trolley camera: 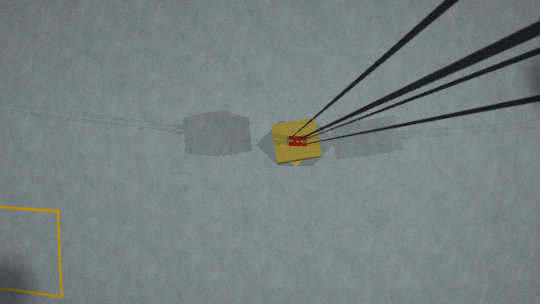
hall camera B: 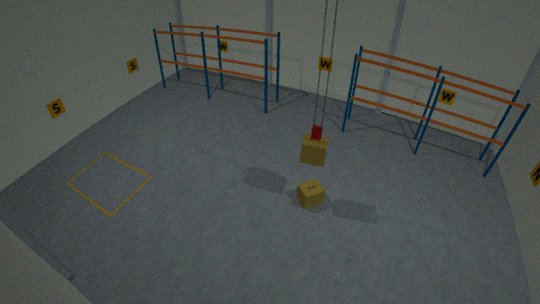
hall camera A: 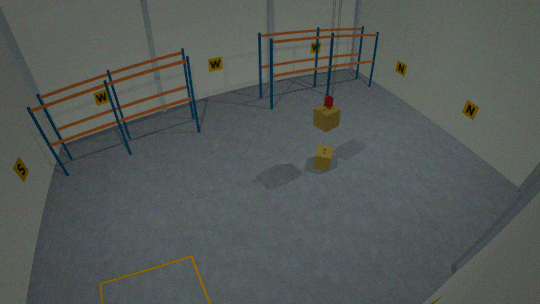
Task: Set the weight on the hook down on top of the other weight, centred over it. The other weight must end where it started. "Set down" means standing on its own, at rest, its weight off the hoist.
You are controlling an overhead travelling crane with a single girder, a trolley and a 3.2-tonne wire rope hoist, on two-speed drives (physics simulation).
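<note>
My hook, under a red hook block (hall camera A: 328, 101) (hall camera B: 316, 132) (trolley camera: 298, 141), holds a yellow weight (hall camera A: 326, 119) (hall camera B: 314, 151) (trolley camera: 285, 152), which hangs upright in the air on the ropes. The other yellow weight (hall camera A: 323, 159) (hall camera B: 310, 195) stands on the floor below it, with a visible gap between the two in both hall views. In the trolley view the hanging weight hides most of the other weight (trolley camera: 296, 163); a small corner shows past its lower edge. The two weights are turned differently about the vertical.
A blue and orange rack (hall camera A: 193, 95) (hall camera B: 266, 95) stands at the left along the back wall. A second rack (hall camera A: 271, 90) (hall camera B: 421, 135) stands at the right. A yellow marked rectangle (hall camera A: 146, 270) (hall camera B: 128, 164) (trolley camera: 60, 254) lies on the floor, well away from the weights.
</note>
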